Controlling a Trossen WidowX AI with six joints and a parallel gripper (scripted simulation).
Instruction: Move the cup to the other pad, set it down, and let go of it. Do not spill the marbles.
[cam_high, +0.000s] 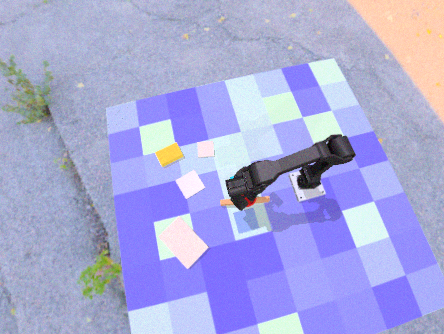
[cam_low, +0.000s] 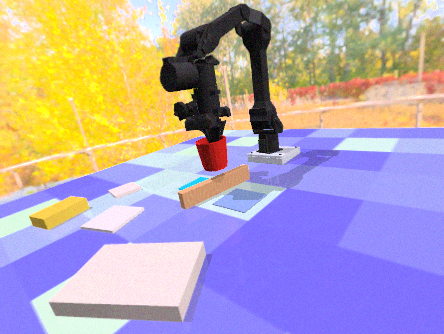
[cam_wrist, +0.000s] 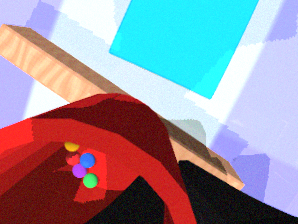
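My gripper tip is 11 cm above the cyan pad, 7 cm to the left of it and 3 cm short of it. From my gripper tip the other things lie so: pale blue pad: 11 cm below, 10 cm to the left, 2 cm ahead; yellow block: 36 cm ahead, 22 cm to the right, 9 cm below; wooden bar: 9 cm below, 2 cm ahead, 1 cm to the left.
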